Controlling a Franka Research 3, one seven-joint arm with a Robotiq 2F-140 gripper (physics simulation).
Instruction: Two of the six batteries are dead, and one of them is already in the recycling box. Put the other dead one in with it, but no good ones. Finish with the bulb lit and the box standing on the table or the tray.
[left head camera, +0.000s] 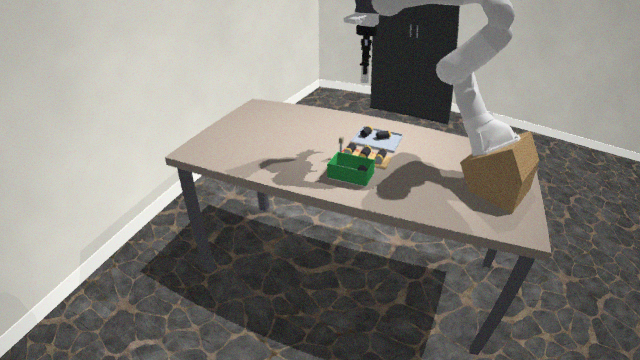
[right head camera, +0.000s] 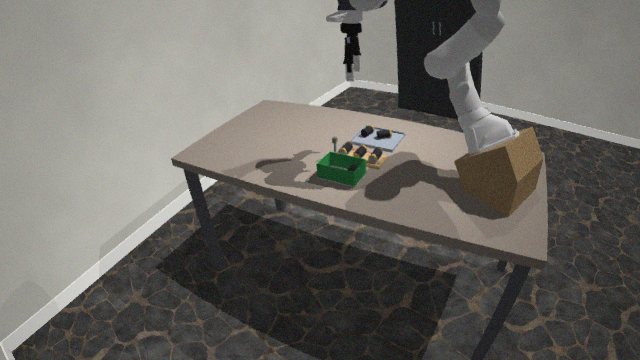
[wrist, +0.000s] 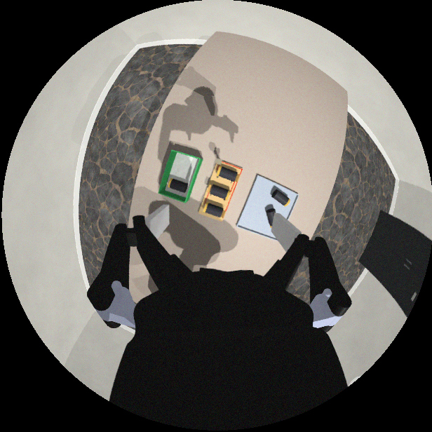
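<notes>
The green recycling box (left head camera: 350, 175) (right head camera: 340, 176) (wrist: 167, 173) stands on the table with one dark battery (left head camera: 363, 168) (right head camera: 353, 168) (wrist: 177, 185) inside. Beside it, a wooden holder (left head camera: 384, 165) (right head camera: 381, 164) carries three batteries, clearest in the wrist view (wrist: 228, 173) (wrist: 219, 192) (wrist: 214, 209). Two batteries (left head camera: 366, 131) (left head camera: 383, 135) (right head camera: 367, 131) (right head camera: 384, 134) (wrist: 281, 197) (wrist: 270, 215) lie on the pale blue tray (left head camera: 380, 144) (right head camera: 382, 143) (wrist: 254, 202). The small bulb (left head camera: 341, 140) (right head camera: 335, 140) on its post shows no glow. My gripper (left head camera: 365, 78) (right head camera: 352, 72) (wrist: 221, 218) is open and empty, high above the table.
The table (left head camera: 240, 135) (right head camera: 245, 135) (wrist: 280, 100) bears the arm's wooden base block (left head camera: 500, 175) (right head camera: 500, 177) at its right end. A black cabinet (left head camera: 415, 65) (right head camera: 425, 75) (wrist: 395, 255) stands beyond the table. Shadows of the arm fall around the box and holder.
</notes>
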